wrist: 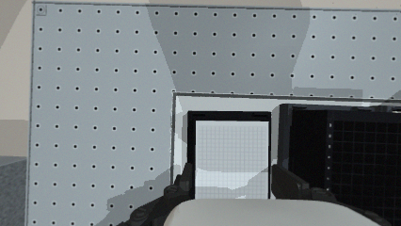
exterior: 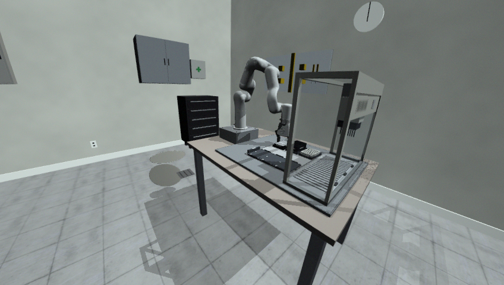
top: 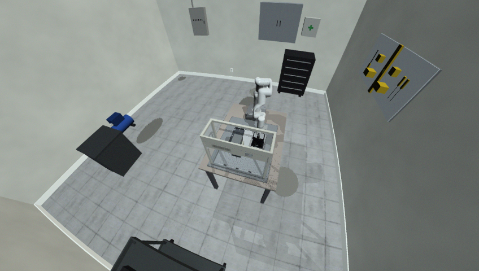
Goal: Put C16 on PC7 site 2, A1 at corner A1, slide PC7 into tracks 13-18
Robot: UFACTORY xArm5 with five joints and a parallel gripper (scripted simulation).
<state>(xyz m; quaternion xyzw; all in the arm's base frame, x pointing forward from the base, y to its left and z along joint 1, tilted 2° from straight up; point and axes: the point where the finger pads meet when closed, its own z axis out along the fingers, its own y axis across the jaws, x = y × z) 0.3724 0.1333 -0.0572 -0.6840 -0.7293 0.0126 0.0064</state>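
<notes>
Now: the nest S1 30 mm below my hand. From my hand the other things lie so: post: 330 mm ahead, 390 mm to the right, 210 mm above; carrier PC7: 120 mm ahead, 250 mm to the right, 20 mm below; white 96-well plate: 220 mm ahead, 20 mm to the left, 20 mm below.
</notes>
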